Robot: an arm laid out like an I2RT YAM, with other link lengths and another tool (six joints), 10 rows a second.
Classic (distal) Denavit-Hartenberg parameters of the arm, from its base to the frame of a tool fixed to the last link. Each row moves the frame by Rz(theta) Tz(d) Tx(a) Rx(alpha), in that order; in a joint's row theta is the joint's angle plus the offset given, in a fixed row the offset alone. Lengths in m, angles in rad.
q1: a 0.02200, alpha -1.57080, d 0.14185, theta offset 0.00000
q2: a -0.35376, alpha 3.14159, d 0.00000, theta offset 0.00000
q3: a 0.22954, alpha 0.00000, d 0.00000, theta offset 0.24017
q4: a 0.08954, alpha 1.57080, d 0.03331, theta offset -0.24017
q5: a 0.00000, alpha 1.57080, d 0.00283, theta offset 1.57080
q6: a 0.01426, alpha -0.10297, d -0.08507, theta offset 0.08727
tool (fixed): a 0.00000, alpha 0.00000, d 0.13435, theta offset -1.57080
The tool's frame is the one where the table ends.
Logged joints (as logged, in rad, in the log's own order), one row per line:
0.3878 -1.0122 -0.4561 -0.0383 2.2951 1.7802
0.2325 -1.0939 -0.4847 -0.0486 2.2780 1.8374
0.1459 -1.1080 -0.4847 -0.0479 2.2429 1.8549
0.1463 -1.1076 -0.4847 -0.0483 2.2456 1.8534
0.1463 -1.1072 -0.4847 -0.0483 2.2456 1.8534
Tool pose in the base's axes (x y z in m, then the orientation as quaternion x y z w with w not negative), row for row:
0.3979 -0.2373 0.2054 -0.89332 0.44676 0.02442 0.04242
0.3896 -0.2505 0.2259 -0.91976 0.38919 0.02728 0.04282
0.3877 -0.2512 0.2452 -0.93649 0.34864 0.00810 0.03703
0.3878 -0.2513 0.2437 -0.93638 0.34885 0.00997 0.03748
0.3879 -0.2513 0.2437 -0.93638 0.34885 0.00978 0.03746
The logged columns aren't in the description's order. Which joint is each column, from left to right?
Columns, left to right: q6, q4, q1, q5, q2, q3.
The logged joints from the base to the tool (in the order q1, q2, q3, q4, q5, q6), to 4 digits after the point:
-0.4561 2.2951 1.7802 -1.0122 -0.0383 0.3878
-0.4847 2.2780 1.8374 -1.0939 -0.0486 0.2325
-0.4847 2.2429 1.8549 -1.1080 -0.0479 0.1459
-0.4847 2.2456 1.8534 -1.1076 -0.0483 0.1463
-0.4847 2.2456 1.8534 -1.1072 -0.0483 0.1463

